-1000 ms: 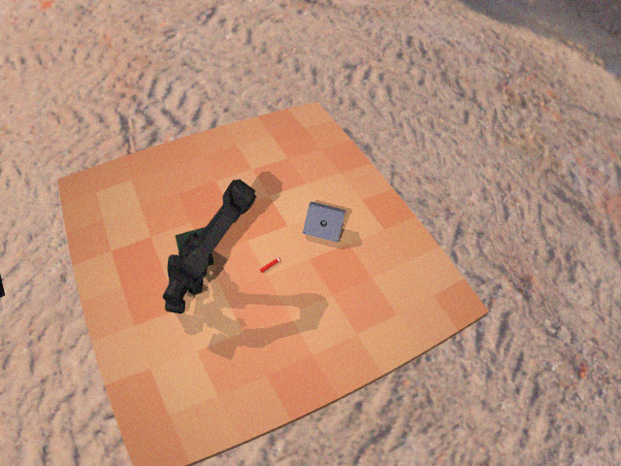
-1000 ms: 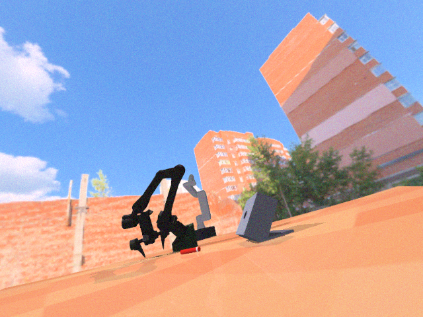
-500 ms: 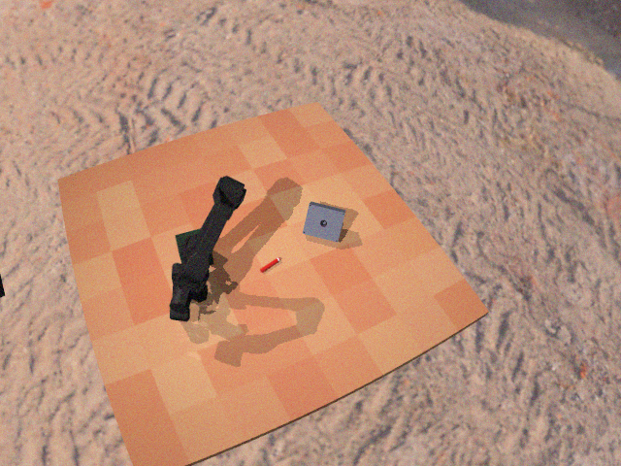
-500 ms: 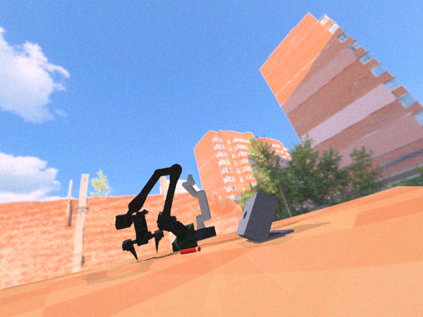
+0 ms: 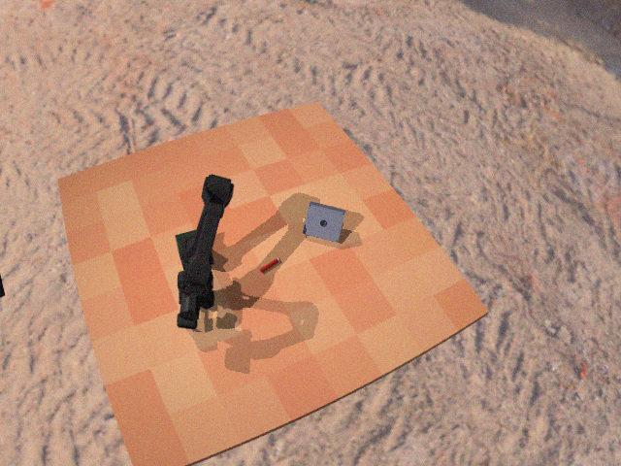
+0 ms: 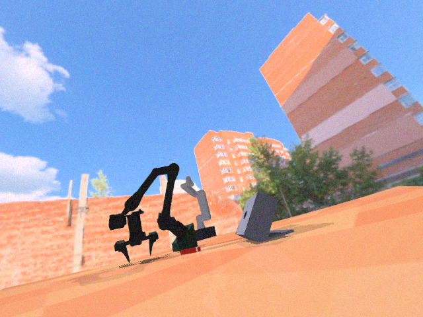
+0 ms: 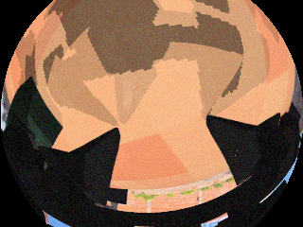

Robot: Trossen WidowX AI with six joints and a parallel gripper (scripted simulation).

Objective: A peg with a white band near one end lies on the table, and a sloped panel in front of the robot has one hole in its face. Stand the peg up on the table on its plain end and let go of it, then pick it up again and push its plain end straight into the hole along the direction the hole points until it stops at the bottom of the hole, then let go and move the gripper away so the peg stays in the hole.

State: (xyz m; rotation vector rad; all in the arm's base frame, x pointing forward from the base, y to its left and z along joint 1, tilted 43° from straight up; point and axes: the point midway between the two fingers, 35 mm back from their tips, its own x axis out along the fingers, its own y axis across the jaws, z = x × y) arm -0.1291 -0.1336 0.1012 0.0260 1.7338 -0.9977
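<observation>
Right now my gripper tip is 36 cm short of the red peg and 1 cm to the right of it. The rest, counted from my gripper tip: grey sloped panel (59 cm ahead, 5 cm above, 4 cm to the left).
</observation>
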